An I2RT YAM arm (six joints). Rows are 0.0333 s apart.
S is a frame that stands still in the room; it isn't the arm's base.
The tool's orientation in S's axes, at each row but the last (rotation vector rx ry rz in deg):
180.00 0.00 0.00
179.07 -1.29 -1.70
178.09 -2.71 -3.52
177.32 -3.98 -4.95
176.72 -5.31 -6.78
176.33 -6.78 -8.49
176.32 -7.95 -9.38
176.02 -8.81 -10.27
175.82 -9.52 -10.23
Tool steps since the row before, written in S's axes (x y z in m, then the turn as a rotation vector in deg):
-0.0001 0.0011 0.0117 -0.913 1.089 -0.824
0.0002 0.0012 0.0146 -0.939 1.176 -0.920
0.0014 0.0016 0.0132 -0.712 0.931 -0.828
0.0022 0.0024 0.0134 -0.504 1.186 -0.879
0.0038 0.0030 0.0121 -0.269 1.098 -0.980
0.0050 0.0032 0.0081 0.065 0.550 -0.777
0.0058 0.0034 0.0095 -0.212 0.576 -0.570
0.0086 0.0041 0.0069 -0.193 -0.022 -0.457
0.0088 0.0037 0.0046 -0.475 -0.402 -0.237
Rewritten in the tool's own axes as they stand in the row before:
-0.0001 -0.0011 -0.0117 -0.913 -1.089 0.824
-0.0001 -0.0010 -0.0146 -0.938 -1.177 0.919
0.0008 -0.0012 -0.0133 -0.708 -0.936 0.826
0.0014 -0.0019 -0.0136 -0.509 -1.202 0.854
0.0027 -0.0025 -0.0125 -0.262 -1.134 0.941
0.0040 -0.0031 -0.0087 0.094 -0.600 0.736
0.0044 -0.0033 -0.0102 -0.204 -0.589 0.559
0.0073 -0.0044 -0.0081 -0.137 0.010 0.477
0.0078 -0.0043 -0.0058 -0.398 0.432 0.314

